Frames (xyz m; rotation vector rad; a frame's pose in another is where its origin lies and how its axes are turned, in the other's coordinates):
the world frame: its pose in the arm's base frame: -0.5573 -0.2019 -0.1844 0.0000 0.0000 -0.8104
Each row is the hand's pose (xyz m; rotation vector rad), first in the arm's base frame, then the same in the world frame.
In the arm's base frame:
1: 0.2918 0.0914 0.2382 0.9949 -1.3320 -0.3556
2: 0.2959 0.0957 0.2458 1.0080 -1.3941 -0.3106
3: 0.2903 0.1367 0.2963 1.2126 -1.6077 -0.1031
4: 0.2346 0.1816 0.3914 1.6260 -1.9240 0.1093
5: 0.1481 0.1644 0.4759 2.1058 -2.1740 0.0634
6: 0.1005 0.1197 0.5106 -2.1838 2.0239 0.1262
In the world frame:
1: 0.3727 0.8174 0.4226 1.4346 -0.8292 0.2610
2: 0.3724 0.8233 0.4302 1.4749 -0.8832 0.2909
3: 0.3388 0.8475 0.4807 1.7680 -1.0108 0.4111
4: 0.2679 0.8381 0.5758 2.2998 -1.1507 0.4277
5: 0.2208 0.7636 0.6603 2.8142 -1.1770 0.1275
6: 0.2203 0.6983 0.6950 -2.8439 1.0131 0.2140

